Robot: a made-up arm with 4 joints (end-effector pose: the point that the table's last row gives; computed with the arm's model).
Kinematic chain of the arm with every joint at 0, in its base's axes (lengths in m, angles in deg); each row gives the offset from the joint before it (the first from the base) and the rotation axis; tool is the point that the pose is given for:
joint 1: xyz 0 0 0.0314 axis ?
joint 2: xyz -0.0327 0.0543 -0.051 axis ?
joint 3: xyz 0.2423 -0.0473 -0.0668 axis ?
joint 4: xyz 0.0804 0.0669 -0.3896 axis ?
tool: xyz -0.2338 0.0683 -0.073
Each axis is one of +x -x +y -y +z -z.
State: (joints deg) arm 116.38 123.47 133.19 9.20
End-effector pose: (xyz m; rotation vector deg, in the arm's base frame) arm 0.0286 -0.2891 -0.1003 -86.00 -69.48 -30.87
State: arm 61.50 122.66 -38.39 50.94
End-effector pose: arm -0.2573 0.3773 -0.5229 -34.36 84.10 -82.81
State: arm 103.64 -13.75 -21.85 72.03
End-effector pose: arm 0.2437 0.5785 0.2668 33.70 -14.61 -21.53
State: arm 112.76 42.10 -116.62 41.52
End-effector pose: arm 0.5378 0.1996 -0.3523 4.97 0.97 -109.47
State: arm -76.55 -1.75 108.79 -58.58
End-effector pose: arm -0.0942 0.1819 -0.0999 -13.86 42.78 -100.47
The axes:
joint 1: +x
joint 2: -z
joint 3: +y
joint 4: -x

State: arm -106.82 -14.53 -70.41 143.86
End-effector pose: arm 0.5101 -0.4031 0.0344 101.51 82.99 12.08
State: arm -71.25 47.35 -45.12 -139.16
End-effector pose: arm 0.2087 -0.4674 0.0678 42.55 -32.80 53.87
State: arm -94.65 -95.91 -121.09 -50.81
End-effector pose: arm -0.2183 -0.1071 -0.6500 64.77 23.84 90.34
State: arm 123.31 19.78 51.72 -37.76
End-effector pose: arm -0.1536 0.0850 0.3547 152.70 72.39 30.71
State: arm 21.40 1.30 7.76 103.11
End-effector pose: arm -0.0033 0.1819 -0.4694 -81.48 5.19 6.83
